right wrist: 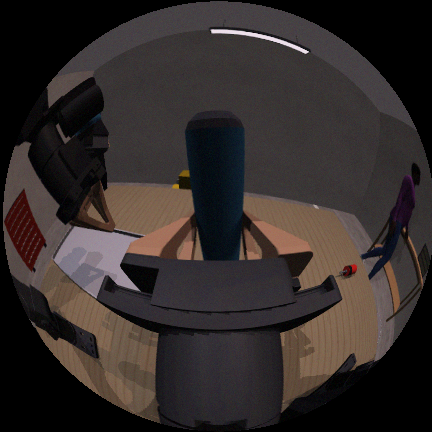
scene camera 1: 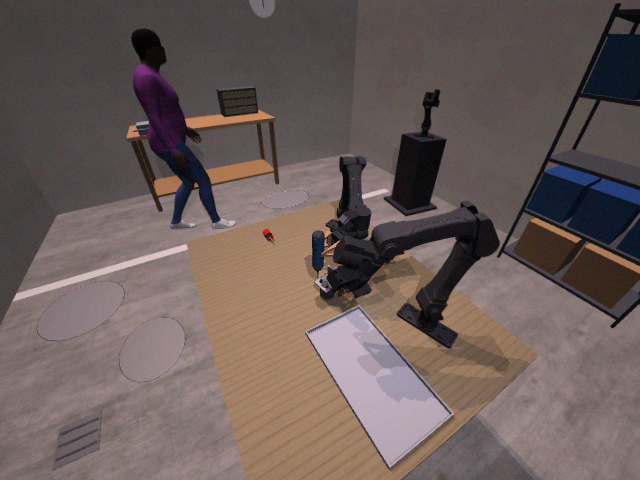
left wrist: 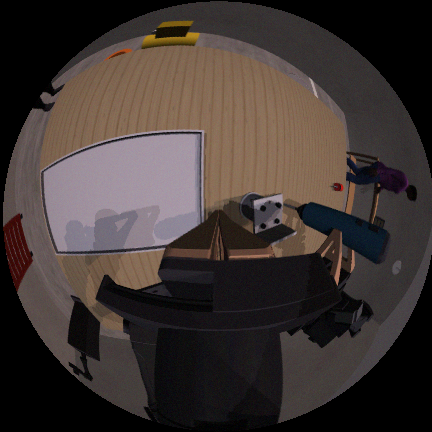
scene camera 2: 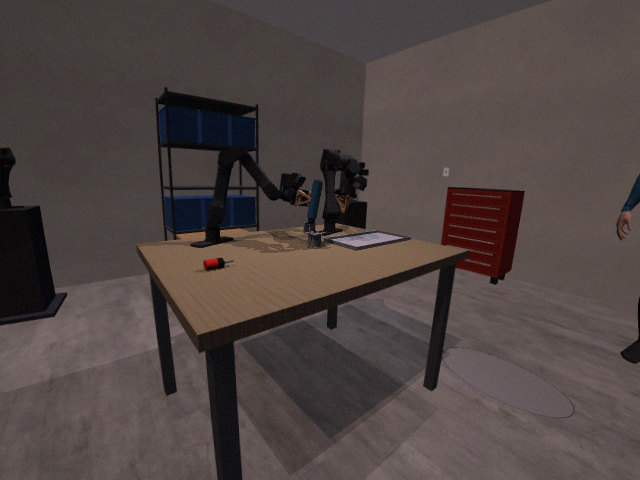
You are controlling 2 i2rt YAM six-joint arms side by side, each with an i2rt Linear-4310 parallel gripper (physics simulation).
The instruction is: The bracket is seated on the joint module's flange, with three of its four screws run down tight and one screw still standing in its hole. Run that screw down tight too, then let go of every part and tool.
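Places are measured from the left arm's base along level axes (x ahead, y left, z up), in centimetres.
Pixels of known places: left gripper, fingertip midpoint: (right wrist: 113, 228) (scene camera 1: 339, 295) (left wrist: 218, 215) (scene camera 2: 343, 212); right gripper, fingertip midpoint: (right wrist: 218, 215) (scene camera 1: 317, 251) (left wrist: 343, 226) (scene camera 2: 315, 200); left arm's base, link origin: (scene camera 1: 426, 325) (scene camera 2: 329, 232); right arm's base, link origin: (scene camera 2: 213, 242).
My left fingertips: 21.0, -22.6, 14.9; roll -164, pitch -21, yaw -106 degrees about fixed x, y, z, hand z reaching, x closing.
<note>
For each thing: its top centre in the pictures, then the offset to it from my left fingertips, as dx, dy, dz.
- round joint module, top centre: (left wrist: 268, 213) (scene camera 1: 327, 283) (scene camera 2: 314, 232) -7.6, -11.8, -8.5
- blue power screwdriver, top centre: (right wrist: 238, 111) (left wrist: 386, 252) (scene camera 1: 317, 229) (scene camera 2: 314, 179) -6.2, -15.2, +14.8
- upper right screw, top centre: (left wrist: 279, 205) -6.1, -13.7, -7.2
- white tray, top centre: (left wrist: 94, 201) (right wrist: 88, 251) (scene camera 1: 371, 368) (scene camera 2: 369, 237) +5.6, +18.0, -13.3
- red screwdriver, top centre: (scene camera 2: 219, 258) (right wrist: 350, 267) (left wrist: 339, 187) (scene camera 1: 268, 233) -14.2, -57.0, -11.5
The bracket (scene camera 1: 323, 283) (left wrist: 268, 214) sits on the round joint module (scene camera 2: 314, 240) (left wrist: 247, 206). Several dark screw heads show on its plate in the left wrist view; how far each stands out is too small to tell. My right gripper (scene camera 1: 326, 246) (scene camera 2: 306, 197) (right wrist: 218, 215) is shut on the blue power screwdriver (scene camera 1: 317, 251) (scene camera 2: 314, 199) (left wrist: 345, 229) (right wrist: 216, 170), held upright over the bracket. Its bit points at the upper right screw (left wrist: 278, 205) in the left wrist view; contact is unclear. My left gripper (scene camera 2: 343, 207) (left wrist: 218, 215) is shut and empty, close beside the module.
A white tray (scene camera 1: 361, 397) (scene camera 2: 369, 239) (left wrist: 125, 175) (right wrist: 110, 250) lies on the table near the module. A red screwdriver (scene camera 1: 267, 234) (scene camera 2: 212, 264) (left wrist: 338, 187) (right wrist: 350, 270) lies away on the table. Both arms reach in close together around the module.
</note>
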